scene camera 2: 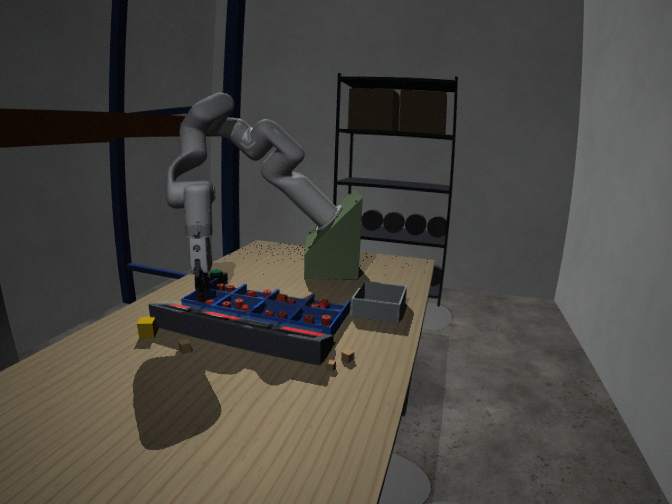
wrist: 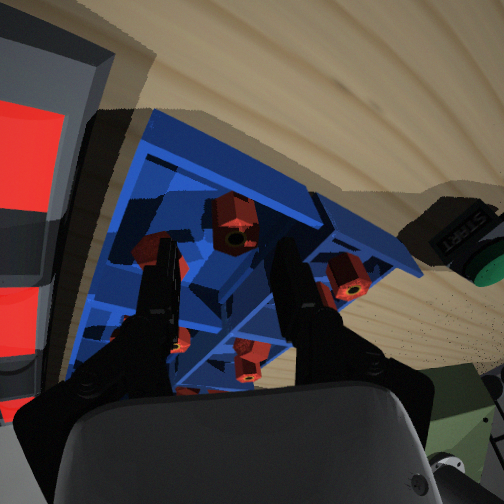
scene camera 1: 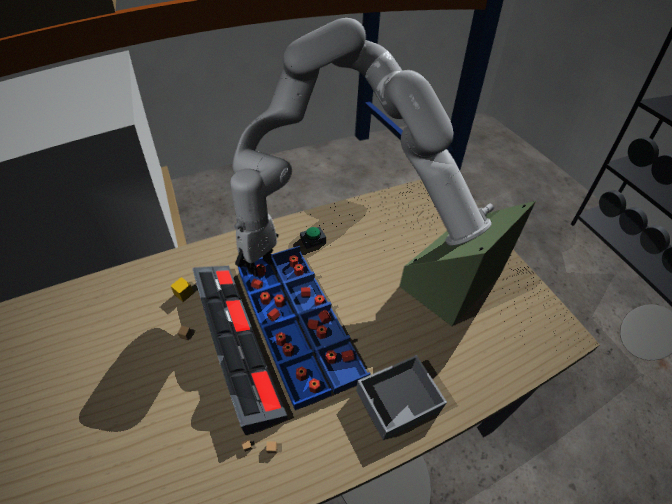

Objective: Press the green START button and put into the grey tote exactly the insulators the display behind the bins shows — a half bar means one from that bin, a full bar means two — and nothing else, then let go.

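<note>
A blue bin tray (scene camera 1: 301, 327) holds red hexagonal insulators in two rows of compartments. My gripper (scene camera 1: 255, 264) is open and lowered into the far end compartment next to the display. In the wrist view the gripper (wrist: 225, 250) has its fingers either side of a gap, with one insulator (wrist: 235, 230) just beyond the tips and another (wrist: 150, 250) partly hidden behind the left finger. The display (scene camera 1: 238, 347) shows a short red bar (scene camera 1: 224, 277) and two longer ones (scene camera 1: 237, 315) (scene camera 1: 265, 390). The green START button (scene camera 1: 313, 233) sits beyond the tray. The grey tote (scene camera 1: 401, 396) is empty.
A yellow cube (scene camera 1: 180, 287) and a small brown cube (scene camera 1: 184, 331) lie left of the display. Two small brown cubes (scene camera 1: 259, 445) lie near its front end. The green arm pedestal (scene camera 1: 461, 265) stands at the right. A shelf rack (scene camera 2: 396, 184) stands off the table.
</note>
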